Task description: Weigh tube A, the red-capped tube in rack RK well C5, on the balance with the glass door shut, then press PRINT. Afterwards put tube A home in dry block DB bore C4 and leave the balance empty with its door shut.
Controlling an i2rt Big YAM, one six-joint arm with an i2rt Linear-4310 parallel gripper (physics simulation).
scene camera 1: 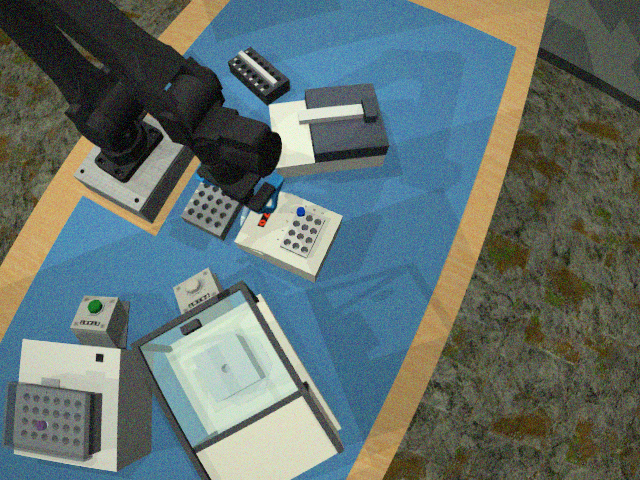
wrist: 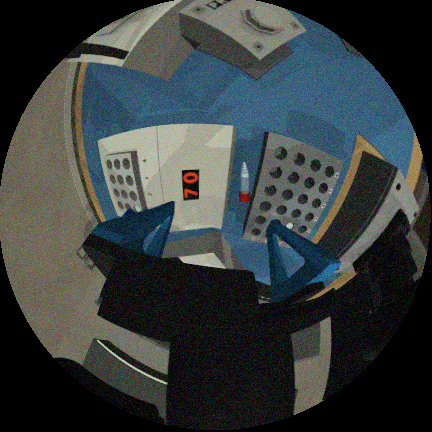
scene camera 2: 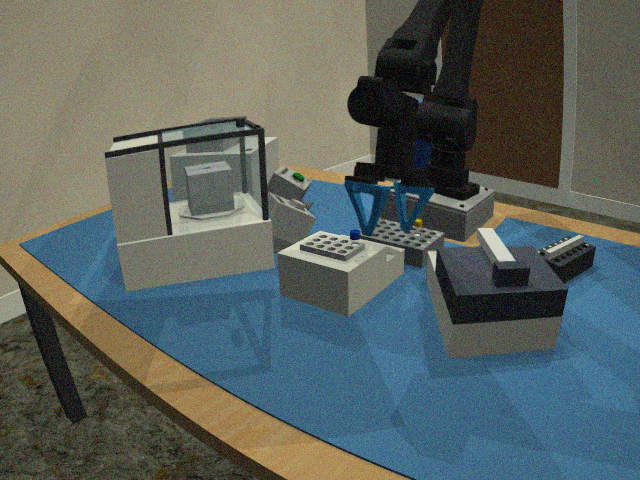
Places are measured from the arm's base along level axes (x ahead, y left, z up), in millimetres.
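Where they show: gripper, fingertip midpoint: [scene camera 1: 252, 198] [wrist: 224, 216] [scene camera 2: 387, 233]; arm's base, link origin: [scene camera 1: 130, 150] [wrist: 382, 243] [scene camera 2: 445, 189].
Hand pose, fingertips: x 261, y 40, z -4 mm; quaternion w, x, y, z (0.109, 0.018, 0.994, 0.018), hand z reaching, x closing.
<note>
Each offset is from my fingertips to the top centre of the thing. "spot": to the spot under its first point.
The red-capped tube @(40 mm down, 11 mm back, 19 mm right) [wrist: 244, 182] [scene camera 1: 243, 214] lies flat on the mat, in the gap between the grey rack @(24 mm down, 66 mm back, 21 mm right) [scene camera 1: 202, 227] [wrist: 258, 200] and the white dry block @(16 mm up, 81 mm ahead, 14 mm right) [scene camera 1: 273, 242] [scene camera 2: 315, 279] [wrist: 200, 145], whose display reads 70. It is not in a well. My gripper [scene camera 2: 387, 231] [wrist: 224, 216] is open and empty, with blue fingers pointing down above that gap; in the wrist view the tube lies beyond the fingertips. The balance @(168 mm up, 130 mm ahead, 246 mm right) [scene camera 1: 268, 439] [scene camera 2: 196, 258] has a glass chamber; I cannot tell the door's state. The PRINT button box @(spot: 18 mm up, 9 mm ahead, 178 mm right) [scene camera 1: 194, 286] [wrist: 225, 30] stands beside it.
A blue-capped tube @(33 mm up, 91 mm ahead, 12 mm left) [scene camera 1: 300, 211] [scene camera 2: 354, 235] stands in the dry block, and a yellow cap @(0 mm up, 78 mm back, 6 mm left) [scene camera 2: 418, 222] shows at the rack. A dark-lidded machine @(48 mm up, 34 mm ahead, 190 mm left) [scene camera 1: 346, 136] [scene camera 2: 506, 304], a black rack @(6 mm down, 163 mm back, 248 mm left) [scene camera 1: 276, 93] [scene camera 2: 576, 264], a green-button box @(20 mm up, 126 mm back, 306 mm right) [scene camera 1: 95, 306] [scene camera 2: 298, 176] and a white machine @(136 mm up, 69 mm back, 402 mm right) [scene camera 1: 67, 361] stand around.
</note>
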